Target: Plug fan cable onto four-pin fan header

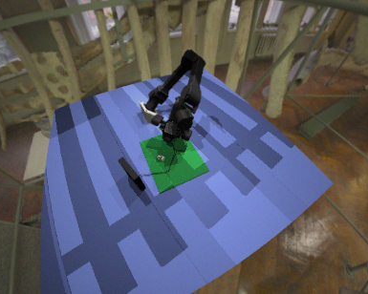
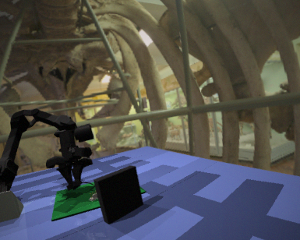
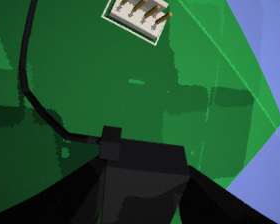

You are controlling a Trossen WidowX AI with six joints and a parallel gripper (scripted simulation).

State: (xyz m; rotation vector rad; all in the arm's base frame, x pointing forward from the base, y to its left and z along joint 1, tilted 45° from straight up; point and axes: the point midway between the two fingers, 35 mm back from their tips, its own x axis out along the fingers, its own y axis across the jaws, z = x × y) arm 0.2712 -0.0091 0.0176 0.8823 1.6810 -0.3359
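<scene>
Right now the green board is 7 cm ahead of my gripper tip, 6 cm below it and 1 cm to the right of it. Also, from my gripper tip: white four-pin header (6 cm to the right, 5 cm below, 5 cm ahead); fan plug (1 cm to the left, 1 cm behind); black cable (2 cm ahead, 1 cm to the left).
</scene>
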